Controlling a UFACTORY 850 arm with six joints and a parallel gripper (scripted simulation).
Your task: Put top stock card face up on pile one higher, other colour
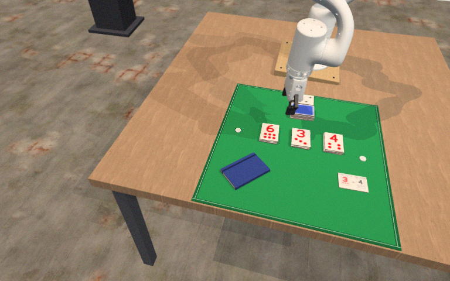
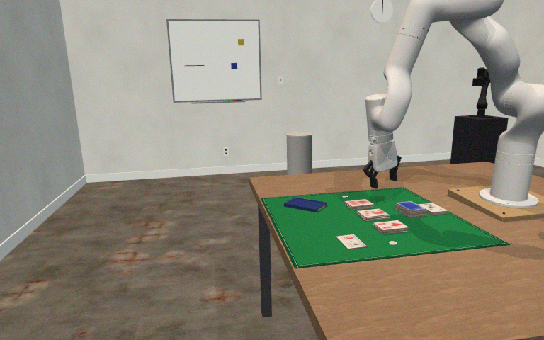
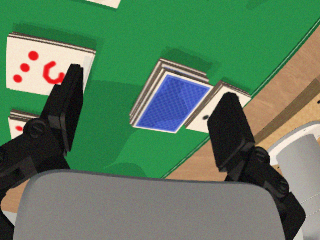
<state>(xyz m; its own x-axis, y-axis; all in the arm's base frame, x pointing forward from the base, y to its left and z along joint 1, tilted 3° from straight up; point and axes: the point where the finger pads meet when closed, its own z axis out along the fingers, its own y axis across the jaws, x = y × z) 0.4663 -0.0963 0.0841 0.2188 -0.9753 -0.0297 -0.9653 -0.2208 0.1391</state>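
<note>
The black 5 card lies 8 cm below my hand, 7 cm to the left of it and 7 cm behind it. The rest, counted from my hand: green card cloth: 12 cm below, 11 cm ahead, 6 cm to the left; then black 2: 16 cm behind, 10 cm below, 7 cm to the left; then blue notebook: 26 cm ahead, 11 cm to the right, 10 cm below.
</note>
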